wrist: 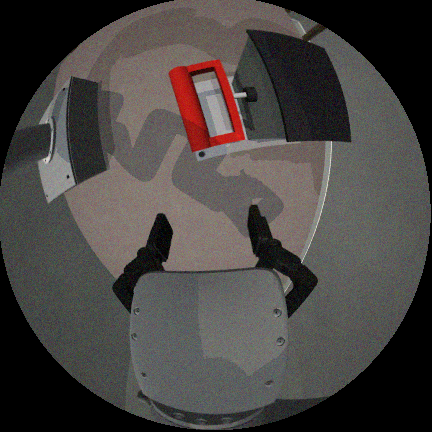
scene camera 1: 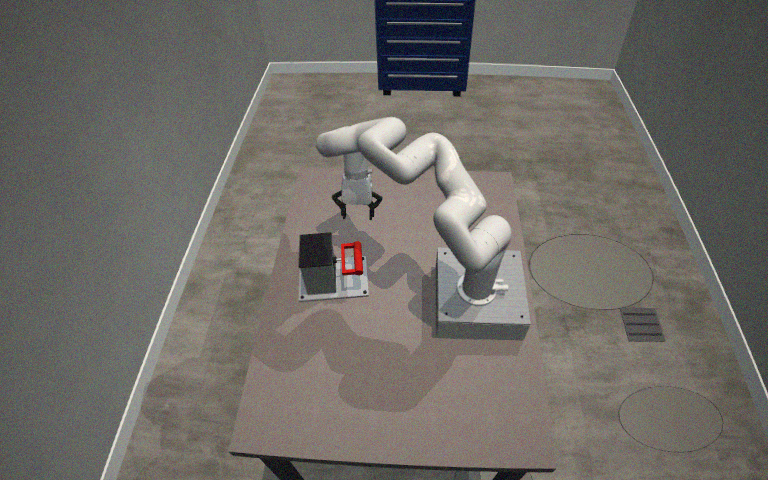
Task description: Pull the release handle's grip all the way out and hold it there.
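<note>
The release handle's red grip (scene camera 1: 357, 258) (wrist: 191, 110) is a rectangular frame with a thick round outer bar. A short pale rod (wrist: 241, 95) joins it to the dark housing box (scene camera 1: 317, 263) (wrist: 265, 95), which stands on a light base plate (scene camera 1: 343, 294) (wrist: 225, 148). The grip stands a little off the box, on the side toward the robot's base. My gripper (scene camera 1: 357, 215) (wrist: 206, 218) is open and empty. It hangs above the table, behind the handle in the scene view, and its fingers are apart from the grip.
The table (scene camera 1: 396, 435) (wrist: 210, 245) carries the handle unit and the robot's grey base block (scene camera 1: 481, 330) (wrist: 85, 132), which stands to the right of the unit in the scene view. The arm arches over the table's rear part. A blue drawer cabinet (scene camera 1: 423, 49) stands behind the table.
</note>
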